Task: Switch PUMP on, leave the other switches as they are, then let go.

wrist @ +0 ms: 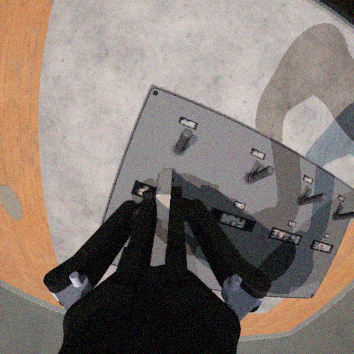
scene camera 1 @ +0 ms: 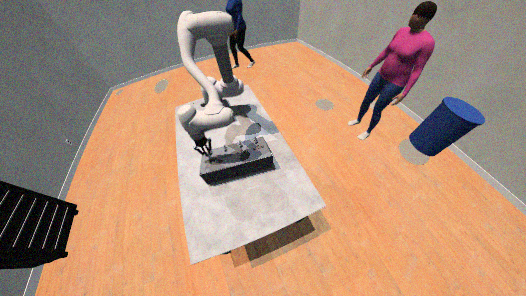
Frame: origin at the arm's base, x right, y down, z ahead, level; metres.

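Seen in the pictures: gripper, fingertip midpoint: (wrist: 166, 179) (scene camera 1: 210, 157).
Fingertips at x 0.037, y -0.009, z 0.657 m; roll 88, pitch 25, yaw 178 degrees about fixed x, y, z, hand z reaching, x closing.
A point is followed by its place in that frame.
A grey switch box (scene camera 1: 238, 173) {y 0.057, x -0.144, z 0.796 m} (wrist: 145, 150) {y 0.004, x 0.080, z 0.635 m} stands on the table with four levers in a row. The lever at the box's left end in the wrist view (wrist: 184, 141) {y -0.022, x 0.039, z 0.596 m} stands above a mostly hidden name plate (wrist: 142, 190) {y -0.015, x 0.062, z 0.685 m}, which I cannot read. Its upper end points towards a small blurred plate (wrist: 188, 122) {y 0.024, x 0.040, z 0.577 m}. The other levers (wrist: 260, 173) {y -0.018, x -0.074, z 0.592 m} (wrist: 311, 198) {y -0.013, x -0.194, z 0.589 m} (wrist: 344, 215) {y -0.011, x -0.314, z 0.584 m} have name plates reading roughly FAN, BRAKE and a blurred word. My gripper (scene camera 1: 206, 152) {y -0.009, x 0.037, z 0.657 m} (wrist: 166, 179) {y -0.009, x 0.037, z 0.657 m} is shut, its fingertips together low over the panel, beside the left lever, with a gap between them in the wrist view.
The box stands on a pale table (scene camera 1: 220, 220) {y 0.097, x 0.026, z 1.084 m} (wrist: 100, 100) {y 0.096, x 0.204, z 0.609 m}. Shadows cross the panel. A person in pink (scene camera 1: 407, 55) and a blue barrel (scene camera 1: 445, 127) are off to the right. A person in blue (scene camera 1: 235, 12) is behind the arm. A black slatted object (scene camera 1: 35, 225) is at the left.
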